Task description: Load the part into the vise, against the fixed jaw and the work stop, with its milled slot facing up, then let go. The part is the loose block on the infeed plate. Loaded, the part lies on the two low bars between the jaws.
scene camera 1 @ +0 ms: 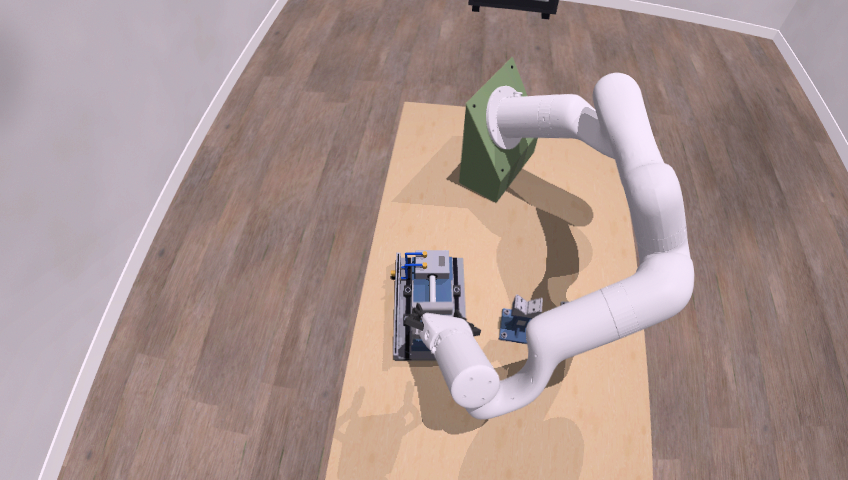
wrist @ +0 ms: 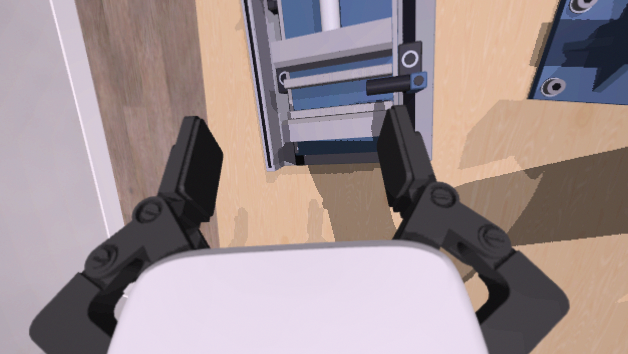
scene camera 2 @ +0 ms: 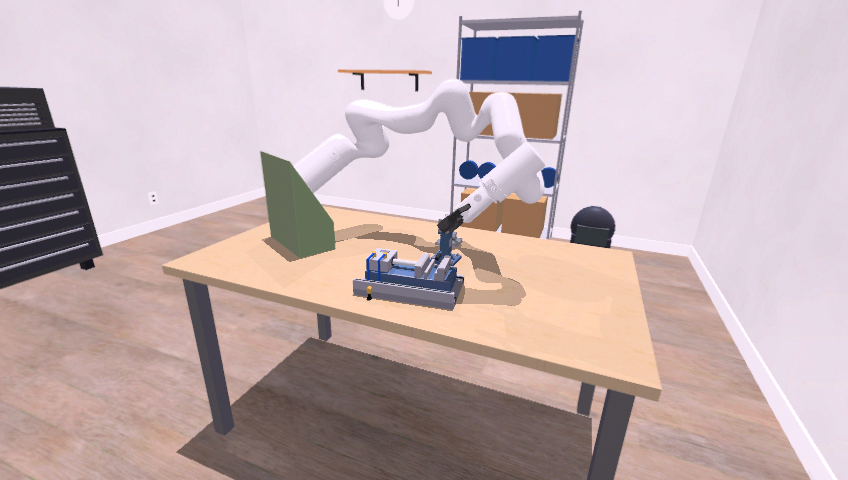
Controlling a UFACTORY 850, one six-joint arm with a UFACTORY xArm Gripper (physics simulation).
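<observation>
My gripper (scene camera 1: 443, 325) (scene camera 2: 453, 220) (wrist: 297, 130) is open and empty. It hangs above the jaw end of the vise (scene camera 1: 441, 292) (scene camera 2: 410, 279) (wrist: 327, 96). In the wrist view, the fixed jaw (wrist: 330, 131) lies nearest the fingers, and the right finger overlaps its end. The moving jaw (wrist: 332, 44) is farther up, on the white screw. Two low bars (wrist: 340, 76) (wrist: 332, 110) cross between the jaws, with no part on them. The black work stop (wrist: 387, 85) reaches in from the right. The part cannot be made out; the arm hides most of the infeed area in scene camera 1.
A blue stand (scene camera 1: 511, 333) (scene camera 2: 446, 246) (wrist: 560, 55) with a grey V-shaped bracket (scene camera 1: 527, 305) stands right of the vise. Blue pipes with yellow ends (scene camera 1: 414, 265) (scene camera 2: 379, 264) rise at the vise's far end. The green arm mount (scene camera 1: 482, 148) (scene camera 2: 297, 208) stands on the table (scene camera 1: 416, 226) (scene camera 2: 565, 309).
</observation>
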